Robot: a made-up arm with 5 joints.
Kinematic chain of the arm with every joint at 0, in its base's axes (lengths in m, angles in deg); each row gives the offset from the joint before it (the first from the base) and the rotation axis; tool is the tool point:
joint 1: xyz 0 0 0.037 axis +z
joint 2: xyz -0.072 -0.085 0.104 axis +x
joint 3: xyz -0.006 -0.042 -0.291 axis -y
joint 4: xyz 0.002 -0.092 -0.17 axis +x
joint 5: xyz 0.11 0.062 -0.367 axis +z
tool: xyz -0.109 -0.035 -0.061
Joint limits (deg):
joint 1: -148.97..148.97
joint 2: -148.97..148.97
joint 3: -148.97..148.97
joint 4: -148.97..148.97
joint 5: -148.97..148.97
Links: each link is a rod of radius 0.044 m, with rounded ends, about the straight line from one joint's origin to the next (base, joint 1, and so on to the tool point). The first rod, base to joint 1, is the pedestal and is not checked.
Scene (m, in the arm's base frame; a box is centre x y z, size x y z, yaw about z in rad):
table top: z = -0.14
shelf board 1: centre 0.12 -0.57 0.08 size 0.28 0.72 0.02 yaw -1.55
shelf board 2: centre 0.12 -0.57 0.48 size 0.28 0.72 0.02 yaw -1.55
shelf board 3: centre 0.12 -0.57 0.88 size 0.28 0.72 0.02 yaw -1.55
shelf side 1: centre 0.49 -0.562 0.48 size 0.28 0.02 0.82 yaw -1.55
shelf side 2: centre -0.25 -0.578 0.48 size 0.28 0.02 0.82 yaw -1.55
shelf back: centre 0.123 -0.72 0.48 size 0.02 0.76 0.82 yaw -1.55
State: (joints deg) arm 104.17 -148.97 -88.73 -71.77 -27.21
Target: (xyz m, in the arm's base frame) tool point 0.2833 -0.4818 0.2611
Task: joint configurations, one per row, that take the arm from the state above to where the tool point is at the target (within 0.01 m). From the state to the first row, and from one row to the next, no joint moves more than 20 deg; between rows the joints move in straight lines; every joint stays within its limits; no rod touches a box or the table.
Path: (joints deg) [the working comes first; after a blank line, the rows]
Joints at the target: 145.06 -148.31 -129.58 -38.48 -29.58
Straight joint move there: touches shelf board 2.

1: 114.25 -148.97 -93.26 -86.14 -22.28
2: 124.33 -148.97 -97.80 -100.51 -17.35
3: 134.41 -148.97 -102.33 -114.88 -12.42
4: 136.49 -138.84 -108.99 -97.65 -9.64
5: 138.57 -128.71 -115.65 -80.42 -6.86
6: 140.65 -118.58 -122.32 -63.19 -4.08
7: 142.73 -108.45 -128.98 -45.96 -1.31
8: 144.81 -98.33 -135.64 -28.73 1.47
9: 146.89 -88.20 -142.31 -11.51 4.25
10: 148.97 -78.07 -148.97 5.72 7.03
11: 147.99 -95.63 -144.12 -5.33 -2.12
12: 147.02 -113.19 -139.28 -16.38 -11.28
13: 146.04 -130.75 -134.43 -27.43 -20.43
14: 145.06 -148.31 -129.58 -38.48 -29.58

